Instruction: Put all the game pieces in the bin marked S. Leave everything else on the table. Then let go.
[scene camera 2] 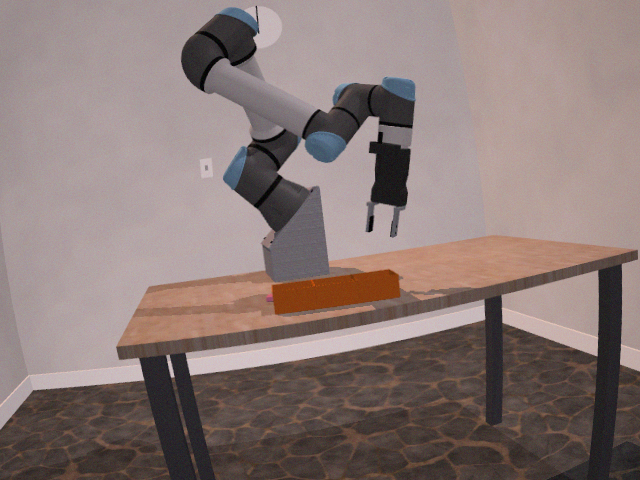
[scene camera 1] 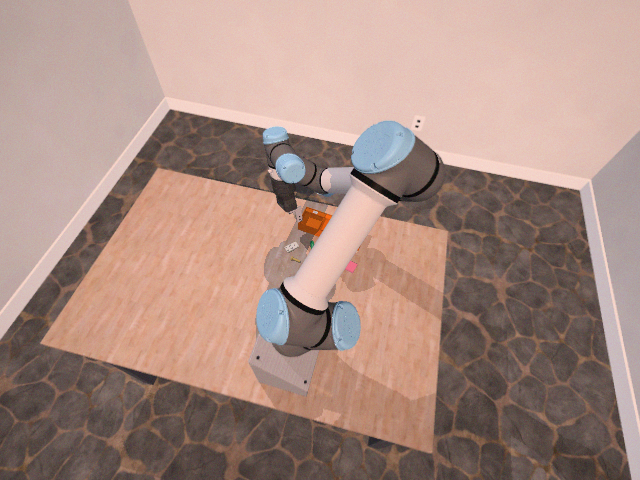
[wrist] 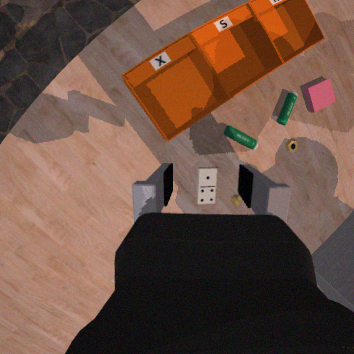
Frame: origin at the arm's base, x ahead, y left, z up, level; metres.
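Seen in the pictures: gripper, fingertip midpoint: [scene camera 2: 381, 234] [scene camera 1: 295, 216] [wrist: 205, 177]; arm's base, link origin: [scene camera 2: 292, 211].
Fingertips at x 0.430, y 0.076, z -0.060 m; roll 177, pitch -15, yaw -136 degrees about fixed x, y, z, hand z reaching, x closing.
Offsets run from my fingertips to a thing's top centre. "*": to the spot under its first point.
A white domino {dx -0.060, dy +0.006, dz -0.113 m} [scene camera 1: 291, 246] [wrist: 207, 194] with black pips lies flat on the table, near the X end of the orange bin row. In the wrist view it appears between my fingers but lies well below them. It does not show in scene camera 2. The bin marked S {dx +0.042, dy -0.134, dz -0.074 m} [wrist: 222, 54] is the orange compartment beside the one marked X; no piece shows in its visible interior. My gripper [scene camera 1: 298, 215] [scene camera 2: 381, 233] [wrist: 205, 177] is open and empty, pointing down, high above the table and the bin row's top edge.
The X bin {* dx +0.047, dy -0.056, dz -0.114 m} [wrist: 182, 95] [scene camera 1: 312, 223] is nearest the domino; a third compartment {* dx -0.010, dy -0.244, dz -0.114 m} [wrist: 297, 37] has a cut-off label. Two green batteries {dx -0.048, dy -0.074, dz -0.106 m} [wrist: 241, 137] {dx -0.069, dy -0.156, dz -0.106 m} [wrist: 287, 108], a brass ring-like part {dx -0.119, dy -0.126, dz -0.112 m} [wrist: 292, 145], a small brass piece {dx -0.111, dy -0.020, dz -0.107 m} [wrist: 237, 200] [scene camera 1: 295, 259] and a pink block {dx -0.100, dy -0.220, dz -0.111 m} [wrist: 320, 95] [scene camera 1: 351, 266] [scene camera 2: 269, 298] lie nearby.
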